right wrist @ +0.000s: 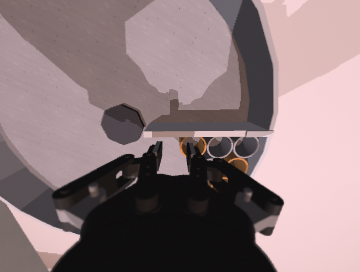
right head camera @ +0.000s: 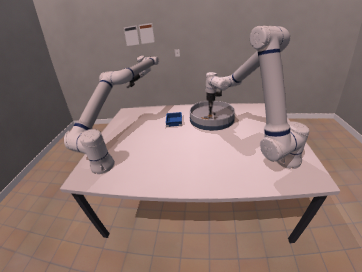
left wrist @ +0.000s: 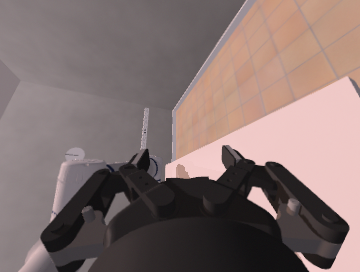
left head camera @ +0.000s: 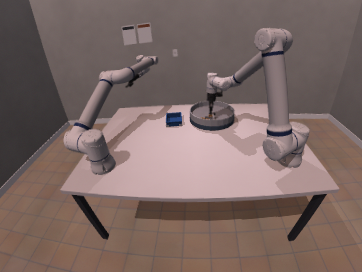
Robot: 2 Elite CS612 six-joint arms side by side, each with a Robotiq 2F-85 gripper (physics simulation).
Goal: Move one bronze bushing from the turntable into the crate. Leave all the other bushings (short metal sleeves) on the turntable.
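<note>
The round turntable stands at the back of the table. In the right wrist view, upright bushings stand against its divider: a bronze one nearest the hub, two grey ones beside it, and a bronze one below. Another bronze rim is partly hidden by the gripper. My right gripper is open, pointing down inside the turntable; one fingertip overlaps the nearest bronze bushing's left side. The blue crate shows no bushing. My left gripper is open and empty, raised.
The turntable's pale divider wall runs from near the dark central hub to the outer wall, just above the bushings in the right wrist view. The turntable's raised rim surrounds the right gripper. The crate stands left of the turntable on the white table.
</note>
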